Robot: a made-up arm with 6 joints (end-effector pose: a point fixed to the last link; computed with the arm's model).
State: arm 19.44 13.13 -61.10 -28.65 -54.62 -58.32
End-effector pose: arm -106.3 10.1 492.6 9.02 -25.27 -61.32
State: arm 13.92 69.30 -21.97 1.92 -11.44 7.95
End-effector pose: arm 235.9 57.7 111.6 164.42 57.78 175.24
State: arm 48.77 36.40 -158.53 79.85 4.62 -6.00
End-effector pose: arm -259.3 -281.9 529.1 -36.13 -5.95 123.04
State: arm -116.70 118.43 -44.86 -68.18 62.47 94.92
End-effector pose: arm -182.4 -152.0 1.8 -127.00 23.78 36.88
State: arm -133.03 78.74 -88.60 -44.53 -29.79 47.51
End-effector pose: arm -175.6 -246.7 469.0 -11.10 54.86 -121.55
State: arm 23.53 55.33 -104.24 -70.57 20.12 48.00
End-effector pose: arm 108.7 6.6 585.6 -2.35 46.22 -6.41
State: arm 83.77 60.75 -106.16 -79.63 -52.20 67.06
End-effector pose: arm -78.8 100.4 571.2 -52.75 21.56 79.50
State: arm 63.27 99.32 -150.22 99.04 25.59 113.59
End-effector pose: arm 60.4 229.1 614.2 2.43 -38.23 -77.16
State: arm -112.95 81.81 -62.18 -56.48 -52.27 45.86
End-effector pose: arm -54.0 -321.8 312.9 -34.43 71.04 -105.70
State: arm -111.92 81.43 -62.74 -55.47 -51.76 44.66
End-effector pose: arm -49.4 -321.9 318.8 -34.83 69.61 -106.04
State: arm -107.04 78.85 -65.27 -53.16 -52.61 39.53
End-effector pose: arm -19.8 -313.7 350.8 -38.79 60.79 -106.24
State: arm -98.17 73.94 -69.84 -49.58 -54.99 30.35
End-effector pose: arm 31.9 -281.9 407.1 -41.36 43.99 -102.10
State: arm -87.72 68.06 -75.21 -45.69 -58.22 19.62
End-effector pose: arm 78.7 -220.5 466.7 -40.87 23.90 -95.29
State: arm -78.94 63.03 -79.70 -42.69 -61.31 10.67
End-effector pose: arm 99.6 -153.4 508.3 -38.54 6.93 -89.61
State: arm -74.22 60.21 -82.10 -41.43 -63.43 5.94
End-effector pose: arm 102.4 -112.5 526.5 -36.76 -2.51 -86.75
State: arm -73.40 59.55 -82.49 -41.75 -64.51 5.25
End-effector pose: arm 102.7 -102.8 528.9 -36.92 -4.87 -85.99
